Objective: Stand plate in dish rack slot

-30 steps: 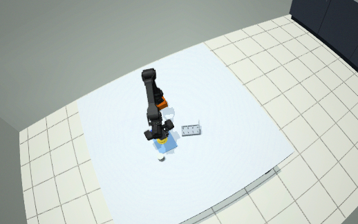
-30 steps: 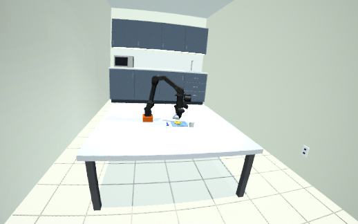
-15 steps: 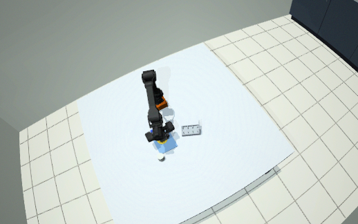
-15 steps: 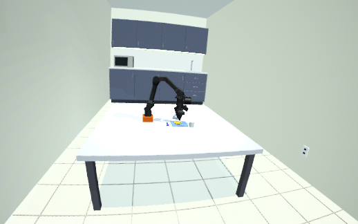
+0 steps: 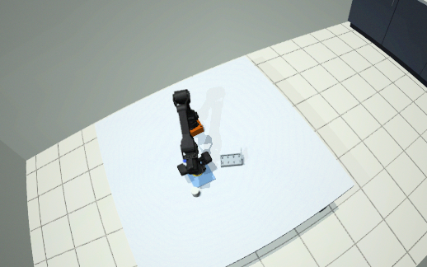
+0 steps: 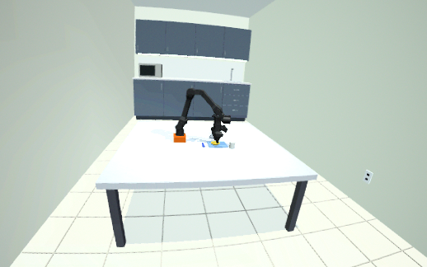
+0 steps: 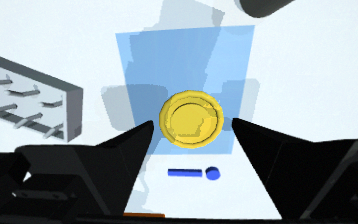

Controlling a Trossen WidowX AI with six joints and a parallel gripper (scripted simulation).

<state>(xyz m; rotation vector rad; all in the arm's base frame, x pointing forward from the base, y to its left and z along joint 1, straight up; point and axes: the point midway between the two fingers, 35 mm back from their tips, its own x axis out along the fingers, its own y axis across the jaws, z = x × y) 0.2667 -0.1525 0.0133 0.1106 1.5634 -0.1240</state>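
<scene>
The yellow plate lies 10 mm below my gripper tip. From my gripper tip the other things lie so: light blue mat (10 mm ahead, 20 mm below); then small white cup (100 mm ahead, 80 mm to the right); then grey dish rack (60 mm ahead, 190 mm to the left).
</scene>
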